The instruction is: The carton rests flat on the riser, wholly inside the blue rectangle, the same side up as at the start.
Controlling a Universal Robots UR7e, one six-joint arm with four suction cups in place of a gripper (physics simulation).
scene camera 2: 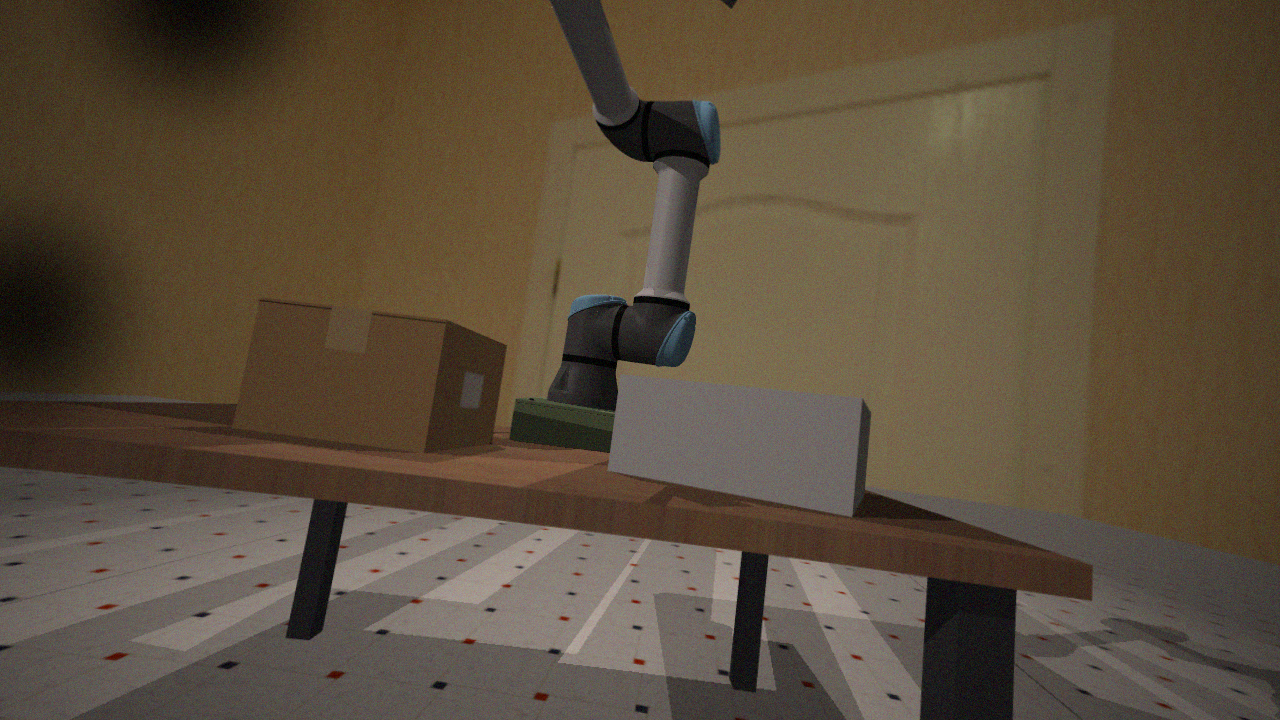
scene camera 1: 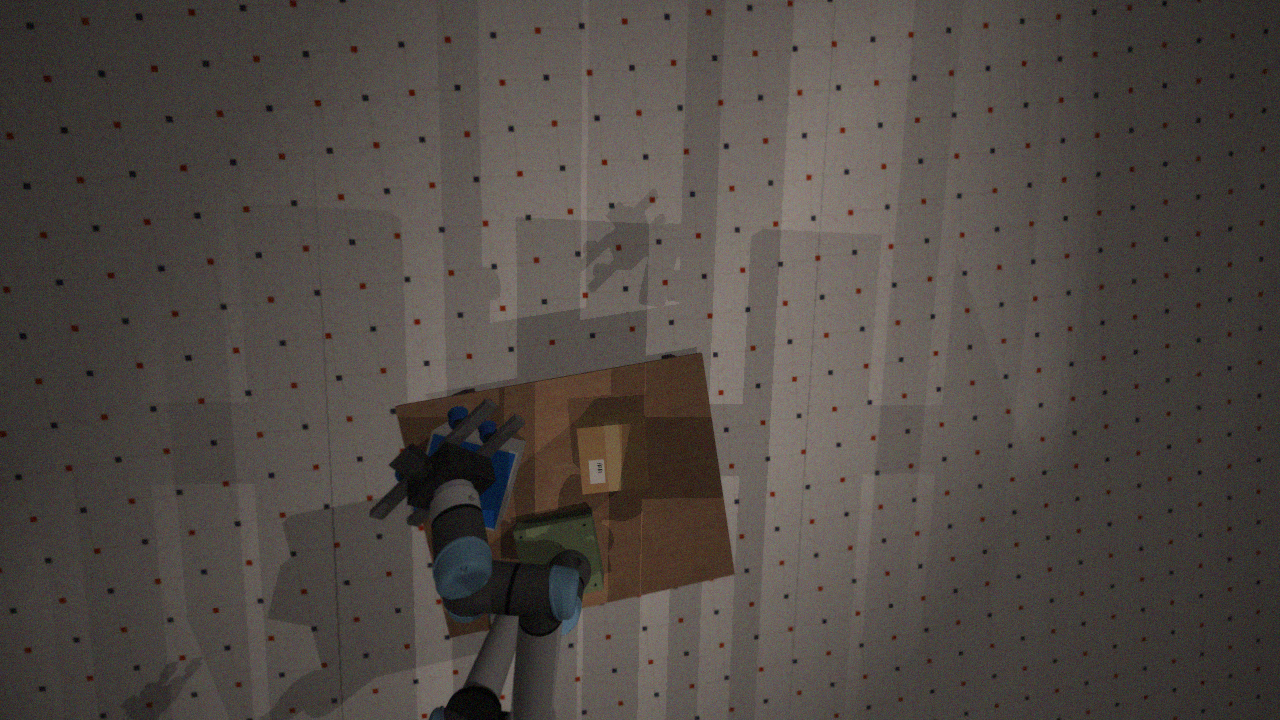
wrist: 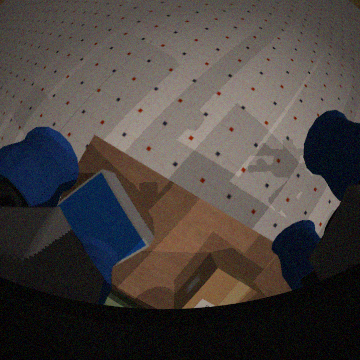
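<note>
The carton point(scene camera 1: 603, 445) point(scene camera 2: 340, 385) point(wrist: 220, 286) stands upright on the wooden table, apart from the riser, with a taped top and a barcode label on top. The riser point(scene camera 1: 520, 450) point(scene camera 2: 733, 438) point(wrist: 129, 205) is a low white box at the table's left in scene camera 1. The blue rectangle point(scene camera 1: 499, 483) point(wrist: 100, 215) covers most of its top and bears no carton. My gripper point(scene camera 1: 443, 461) point(wrist: 191, 212) is open, with nothing on its blue suction cups. It hangs high above the riser and hides part of it in scene camera 1. Scene camera 2 does not show the cups.
The arm's green base block point(scene camera 1: 559, 537) point(scene camera 2: 559, 424) stands on the table point(scene camera 1: 680, 537) point(scene camera 2: 501, 488) point(wrist: 165, 260), near the carton and the riser. The arm's forearm and wrist joints pass over the base block's side. A yellow wall with a door point(scene camera 2: 984, 313) stands behind the table.
</note>
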